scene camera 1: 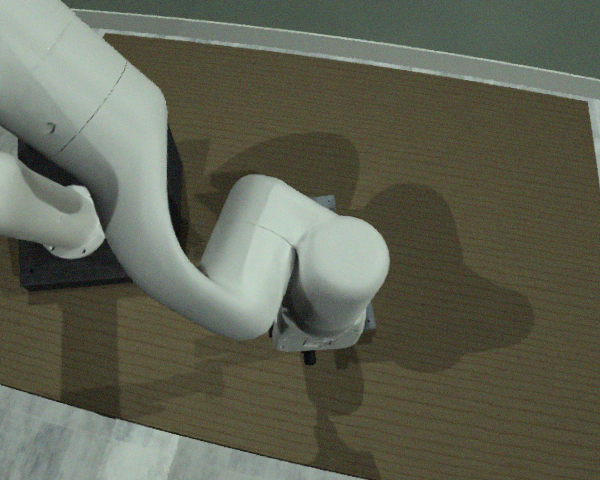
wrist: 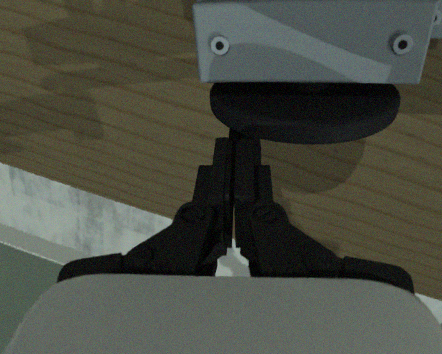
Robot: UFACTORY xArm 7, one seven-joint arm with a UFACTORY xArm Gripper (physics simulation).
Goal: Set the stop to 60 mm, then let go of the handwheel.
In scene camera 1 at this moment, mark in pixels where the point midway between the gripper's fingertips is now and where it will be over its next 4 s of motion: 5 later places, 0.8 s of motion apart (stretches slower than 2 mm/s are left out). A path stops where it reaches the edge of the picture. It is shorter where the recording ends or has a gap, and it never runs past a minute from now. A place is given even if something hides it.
My gripper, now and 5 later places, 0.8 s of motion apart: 305,342; 306,337; 307,340; 305,344; 311,347; 327,347
